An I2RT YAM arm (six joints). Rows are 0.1 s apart.
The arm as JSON. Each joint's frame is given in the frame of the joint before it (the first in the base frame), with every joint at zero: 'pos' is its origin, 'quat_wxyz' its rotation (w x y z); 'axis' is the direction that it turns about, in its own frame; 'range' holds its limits. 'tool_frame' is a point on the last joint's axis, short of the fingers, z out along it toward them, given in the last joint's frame.
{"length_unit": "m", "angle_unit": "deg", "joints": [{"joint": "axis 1", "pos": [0.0, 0.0, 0.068], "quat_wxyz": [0.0, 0.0, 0.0, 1.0], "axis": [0.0, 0.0, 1.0], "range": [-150.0, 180.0]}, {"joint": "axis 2", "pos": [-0.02, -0.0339, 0.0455], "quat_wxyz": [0.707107, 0.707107, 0.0, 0.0], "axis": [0.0, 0.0, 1.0], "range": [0.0, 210.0]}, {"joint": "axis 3", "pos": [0.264, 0.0, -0.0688], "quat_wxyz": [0.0, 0.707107, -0.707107, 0.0], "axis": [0.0, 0.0, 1.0], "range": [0.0, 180.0]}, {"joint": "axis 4", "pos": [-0.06, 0.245, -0.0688], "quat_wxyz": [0.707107, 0.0, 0.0, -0.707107], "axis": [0.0, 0.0, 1.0], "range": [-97.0, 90.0]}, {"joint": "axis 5", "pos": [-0.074, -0.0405, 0.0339], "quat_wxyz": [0.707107, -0.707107, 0.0, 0.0], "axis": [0.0, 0.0, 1.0], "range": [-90.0, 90.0]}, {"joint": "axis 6", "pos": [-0.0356, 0.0, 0.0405], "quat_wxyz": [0.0, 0.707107, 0.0, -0.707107], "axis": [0.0, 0.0, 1.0], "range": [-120.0, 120.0]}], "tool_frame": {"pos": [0.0, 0.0, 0.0], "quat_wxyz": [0.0, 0.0, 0.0, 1.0]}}
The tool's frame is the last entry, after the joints.
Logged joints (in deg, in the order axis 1, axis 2, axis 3, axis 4, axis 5, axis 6), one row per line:
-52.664, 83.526, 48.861, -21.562, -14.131, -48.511
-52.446, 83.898, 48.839, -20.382, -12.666, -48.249
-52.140, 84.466, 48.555, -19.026, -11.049, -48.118
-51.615, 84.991, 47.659, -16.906, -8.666, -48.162
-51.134, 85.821, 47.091, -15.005, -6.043, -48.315
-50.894, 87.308, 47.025, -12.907, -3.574, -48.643
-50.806, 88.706, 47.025, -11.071, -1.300, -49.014
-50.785, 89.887, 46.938, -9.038, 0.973, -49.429
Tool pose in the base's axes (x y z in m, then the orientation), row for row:
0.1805, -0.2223, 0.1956, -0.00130, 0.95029, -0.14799, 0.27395
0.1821, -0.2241, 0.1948, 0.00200, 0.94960, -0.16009, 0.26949
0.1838, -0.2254, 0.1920, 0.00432, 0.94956, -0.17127, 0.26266
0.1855, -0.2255, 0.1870, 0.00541, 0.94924, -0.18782, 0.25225
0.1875, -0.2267, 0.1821, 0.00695, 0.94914, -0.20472, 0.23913
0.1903, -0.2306, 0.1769, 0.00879, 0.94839, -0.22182, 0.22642
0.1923, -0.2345, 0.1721, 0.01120, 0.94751, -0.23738, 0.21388
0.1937, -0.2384, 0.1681, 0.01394, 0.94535, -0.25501, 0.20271
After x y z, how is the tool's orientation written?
As a quaternion, x y z w.
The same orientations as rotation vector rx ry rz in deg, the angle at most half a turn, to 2 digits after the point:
-0.20, 146.44, -22.80
0.31, 146.66, -24.73
0.67, 147.17, -26.54
0.84, 147.91, -29.27
1.09, 148.90, -32.12
1.39, 149.78, -35.03
1.78, 150.63, -37.74
2.23, 151.19, -40.78

